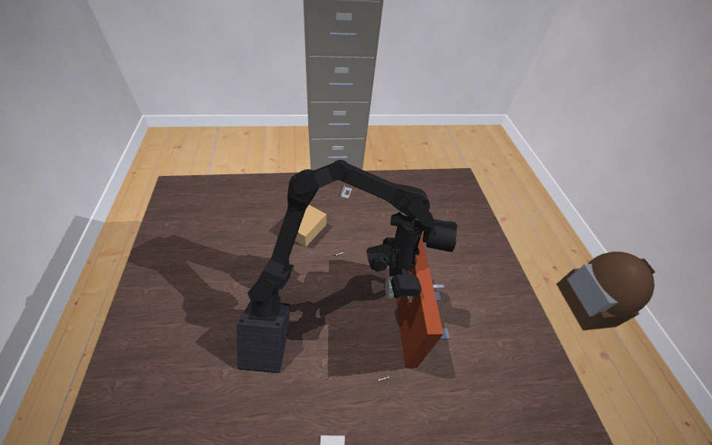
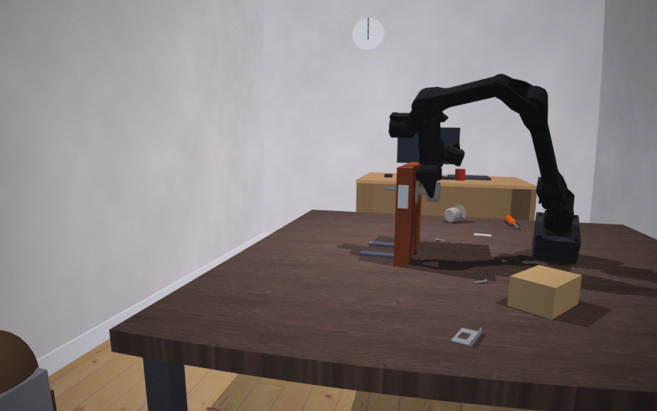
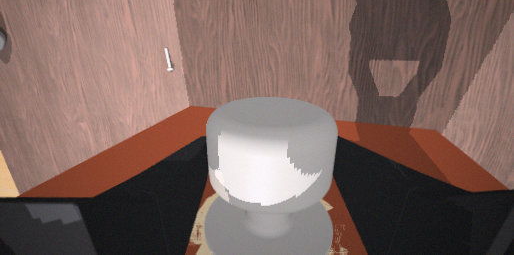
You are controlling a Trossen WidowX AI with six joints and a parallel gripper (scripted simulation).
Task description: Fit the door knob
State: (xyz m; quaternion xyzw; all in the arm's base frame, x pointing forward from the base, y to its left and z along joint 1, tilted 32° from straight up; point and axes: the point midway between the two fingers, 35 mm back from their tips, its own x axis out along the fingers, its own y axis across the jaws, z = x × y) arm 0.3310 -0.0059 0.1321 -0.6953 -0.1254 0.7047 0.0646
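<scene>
The door knob is 4 cm ahead of my hand, 3 cm below it and 1 cm to the right of it. Also, from my hand: wooden door slab (6 cm ahead, 5 cm below); white card (33 cm to the right, 20 cm below, 13 cm behind); tan box (29 cm to the left, 28 cm behind, 17 cm below).
</scene>
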